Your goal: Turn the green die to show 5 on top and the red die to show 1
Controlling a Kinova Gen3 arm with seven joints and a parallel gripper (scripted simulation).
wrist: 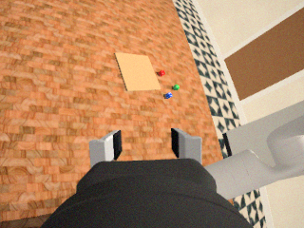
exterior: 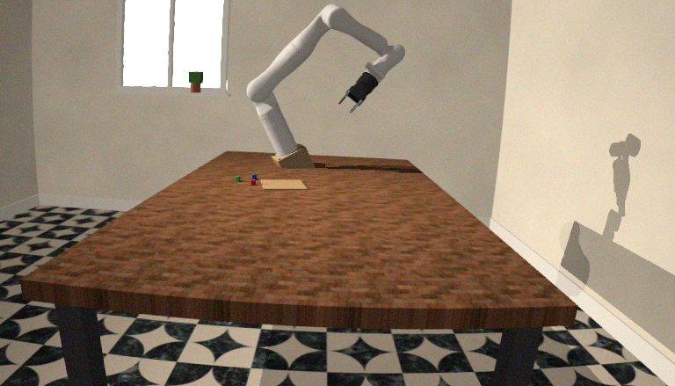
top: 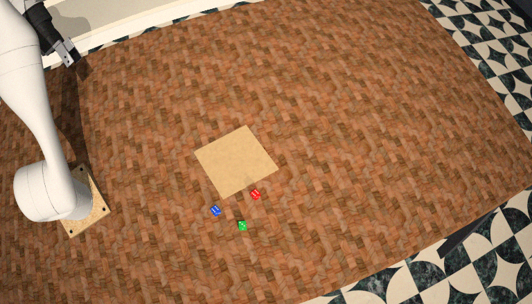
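Right now the green die is 21 cm ahead of my hand, 42 cm to the right of it and 26 cm below it. From my hand the other things lie so: tan mat 27 cm ahead, 27 cm to the right, 27 cm below; red die 26 cm ahead, 37 cm to the right, 26 cm below; blue die 17 cm ahead, 36 cm to the right, 26 cm below.
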